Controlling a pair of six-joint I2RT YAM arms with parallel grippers.
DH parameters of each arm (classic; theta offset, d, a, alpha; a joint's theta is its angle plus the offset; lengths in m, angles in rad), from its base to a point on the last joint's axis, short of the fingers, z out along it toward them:
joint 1: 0 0.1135 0.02 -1.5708
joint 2: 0 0 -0.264 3.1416
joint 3: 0.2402 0 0.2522 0
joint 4: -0.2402 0 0.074 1.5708
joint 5: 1.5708 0 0 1.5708
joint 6: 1.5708 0.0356 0 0
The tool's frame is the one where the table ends.
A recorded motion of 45 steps. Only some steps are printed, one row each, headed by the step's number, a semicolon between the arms.
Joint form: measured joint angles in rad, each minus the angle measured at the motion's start. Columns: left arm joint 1, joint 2, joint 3, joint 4, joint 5, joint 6; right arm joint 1, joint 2, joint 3, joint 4, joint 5, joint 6.
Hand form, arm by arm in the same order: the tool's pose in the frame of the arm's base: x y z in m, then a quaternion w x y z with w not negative. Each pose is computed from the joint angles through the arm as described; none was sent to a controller.
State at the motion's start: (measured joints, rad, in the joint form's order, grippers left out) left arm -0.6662 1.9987 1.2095 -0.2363 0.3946 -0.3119; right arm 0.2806 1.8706 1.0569 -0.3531 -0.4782 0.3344
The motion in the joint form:
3: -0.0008 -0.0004 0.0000 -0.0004 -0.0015 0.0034; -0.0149 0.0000 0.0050 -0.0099 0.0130 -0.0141
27: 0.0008 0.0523 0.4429 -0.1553 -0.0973 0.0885; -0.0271 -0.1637 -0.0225 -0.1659 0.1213 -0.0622
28: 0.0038 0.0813 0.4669 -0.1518 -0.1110 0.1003; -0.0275 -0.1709 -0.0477 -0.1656 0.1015 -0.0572
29: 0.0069 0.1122 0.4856 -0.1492 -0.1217 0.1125; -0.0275 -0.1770 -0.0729 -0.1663 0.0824 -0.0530
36: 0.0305 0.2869 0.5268 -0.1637 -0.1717 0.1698; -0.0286 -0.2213 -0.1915 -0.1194 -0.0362 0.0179
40: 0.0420 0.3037 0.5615 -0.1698 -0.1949 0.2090; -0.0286 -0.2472 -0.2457 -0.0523 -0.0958 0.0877
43: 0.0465 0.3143 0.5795 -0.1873 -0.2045 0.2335; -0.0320 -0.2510 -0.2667 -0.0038 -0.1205 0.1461
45: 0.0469 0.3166 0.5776 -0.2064 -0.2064 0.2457; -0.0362 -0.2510 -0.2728 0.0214 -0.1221 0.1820
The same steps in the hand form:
3: 0.3059 -0.2582 0.1308 0.14516 0.22015 0.92001 -0.28991; 0.3351 0.1077 0.1324 0.11942 -0.01963 0.95465 0.27201
27: 0.3610 -0.2965 0.2311 0.28084 0.25547 0.88000 -0.28543; 0.3111 0.0934 0.1697 0.13386 -0.02442 0.96675 0.21654
28: 0.3673 -0.2991 0.2260 0.28530 0.25700 0.88063 -0.27757; 0.3054 0.0925 0.1654 0.12220 -0.02201 0.96664 0.22403
29: 0.3731 -0.3013 0.2181 0.28560 0.25902 0.88247 -0.26943; 0.2997 0.0917 0.1608 0.10967 -0.01976 0.96658 0.23090
36: 0.3949 -0.3012 0.1478 0.24103 0.26414 0.90922 -0.21321; 0.2755 0.0890 0.1464 0.06979 0.00812 0.95598 0.28491
40: 0.4035 -0.2994 0.1498 0.25590 0.27367 0.90561 -0.19872; 0.2682 0.0890 0.1431 0.06686 0.03066 0.94499 0.31871
43: 0.4065 -0.2983 0.1490 0.25590 0.28138 0.90527 -0.18927; 0.2678 0.0887 0.1412 0.06737 0.05255 0.93815 0.33553
45: 0.4051 -0.2969 0.1461 0.24688 0.28641 0.90740 -0.18341; 0.2690 0.0878 0.1407 0.07024 0.06819 0.93530 0.34005

